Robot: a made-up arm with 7 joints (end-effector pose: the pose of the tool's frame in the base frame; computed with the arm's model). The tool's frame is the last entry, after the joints. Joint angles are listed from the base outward.
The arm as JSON. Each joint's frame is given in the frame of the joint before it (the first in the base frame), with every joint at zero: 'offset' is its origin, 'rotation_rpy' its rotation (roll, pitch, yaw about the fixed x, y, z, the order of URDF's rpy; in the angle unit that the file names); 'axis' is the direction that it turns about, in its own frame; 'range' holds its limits. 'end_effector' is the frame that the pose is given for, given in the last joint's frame.
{
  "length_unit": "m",
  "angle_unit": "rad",
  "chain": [
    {
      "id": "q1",
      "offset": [
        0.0,
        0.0,
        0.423
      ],
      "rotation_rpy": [
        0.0,
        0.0,
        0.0
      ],
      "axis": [
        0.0,
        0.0,
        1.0
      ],
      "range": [
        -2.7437,
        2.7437
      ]
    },
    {
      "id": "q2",
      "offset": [
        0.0,
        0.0,
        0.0
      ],
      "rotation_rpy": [
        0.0,
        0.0,
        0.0
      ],
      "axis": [
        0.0,
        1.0,
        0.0
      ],
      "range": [
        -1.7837,
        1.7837
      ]
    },
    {
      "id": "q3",
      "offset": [
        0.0,
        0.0,
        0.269
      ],
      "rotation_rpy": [
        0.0,
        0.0,
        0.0
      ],
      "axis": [
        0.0,
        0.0,
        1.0
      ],
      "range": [
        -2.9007,
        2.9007
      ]
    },
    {
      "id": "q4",
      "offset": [
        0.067,
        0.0,
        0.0
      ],
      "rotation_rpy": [
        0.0,
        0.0,
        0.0
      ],
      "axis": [
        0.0,
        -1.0,
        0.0
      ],
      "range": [
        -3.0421,
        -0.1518
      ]
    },
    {
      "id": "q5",
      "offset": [
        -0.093,
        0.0,
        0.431
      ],
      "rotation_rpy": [
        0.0,
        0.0,
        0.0
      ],
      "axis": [
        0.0,
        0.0,
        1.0
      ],
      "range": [
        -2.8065,
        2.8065
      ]
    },
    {
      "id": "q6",
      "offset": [
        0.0,
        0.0,
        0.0
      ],
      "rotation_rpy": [
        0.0,
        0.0,
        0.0
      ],
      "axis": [
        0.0,
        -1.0,
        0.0
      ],
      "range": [
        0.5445,
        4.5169
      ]
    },
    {
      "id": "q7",
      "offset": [
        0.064,
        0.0,
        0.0
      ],
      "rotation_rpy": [
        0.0,
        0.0,
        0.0
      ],
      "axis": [
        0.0,
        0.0,
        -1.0
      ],
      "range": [
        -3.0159,
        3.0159
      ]
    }
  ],
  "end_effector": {
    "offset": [
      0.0,
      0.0,
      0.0
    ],
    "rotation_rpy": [
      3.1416,
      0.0,
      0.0
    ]
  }
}
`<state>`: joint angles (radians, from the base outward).
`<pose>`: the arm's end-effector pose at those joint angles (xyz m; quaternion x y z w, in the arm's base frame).
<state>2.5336 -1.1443 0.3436 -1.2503 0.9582 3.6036 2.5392</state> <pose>0.1953 -0.2501 1.0014 0.0768 0.0022 0.9956 0.0537</pose>
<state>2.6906 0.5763 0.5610 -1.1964 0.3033 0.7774 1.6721</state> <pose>-0.6677 0.0198 0.6101 0.5472 0.6664 0.1440 0.4855</pose>
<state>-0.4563 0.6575 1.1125 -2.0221 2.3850 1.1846 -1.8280</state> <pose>0.4723 0.3322 0.4040 -0.1209 0.0106 -0.3718 0.9203</pose>
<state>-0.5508 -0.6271 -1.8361 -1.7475 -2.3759 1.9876 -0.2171</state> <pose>-0.5041 -0.3324 0.5541 0.5696 -0.4008 -0.6612 0.2789</pose>
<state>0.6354 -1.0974 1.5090 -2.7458 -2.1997 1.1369 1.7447</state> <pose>-0.0935 0.3708 0.3979 -0.1659 0.0464 0.9814 0.0842</pose>
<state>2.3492 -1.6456 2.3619 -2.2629 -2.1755 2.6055 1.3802</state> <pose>-0.2136 -0.2016 0.0611 0.8003 0.0198 -0.5557 0.2242</pose>
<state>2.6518 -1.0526 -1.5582 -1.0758 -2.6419 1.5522 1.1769</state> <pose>0.6630 0.1654 0.7182 0.6672 -0.2760 0.5936 0.3553</pose>
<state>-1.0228 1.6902 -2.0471 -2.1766 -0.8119 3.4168 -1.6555</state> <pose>-0.2985 -0.3760 0.5867 -0.5316 -0.2767 0.7598 0.2520</pose>
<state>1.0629 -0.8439 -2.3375 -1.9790 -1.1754 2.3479 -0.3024</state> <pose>0.1910 -0.5277 0.2814 0.9902 -0.1068 -0.0653 0.0623</pose>
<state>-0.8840 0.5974 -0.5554 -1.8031 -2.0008 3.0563 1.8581</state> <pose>0.1564 -0.5347 0.3563 0.7612 -0.4726 0.1825 0.4049</pose>
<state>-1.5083 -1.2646 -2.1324 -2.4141 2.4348 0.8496 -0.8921</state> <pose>-0.4233 0.0382 0.2002 -0.2825 0.2978 0.8543 0.3189</pose>
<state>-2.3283 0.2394 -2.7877 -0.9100 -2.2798 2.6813 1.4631</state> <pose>0.0114 0.2710 1.0854 -0.2045 -0.0861 -0.9699 0.1003</pose>
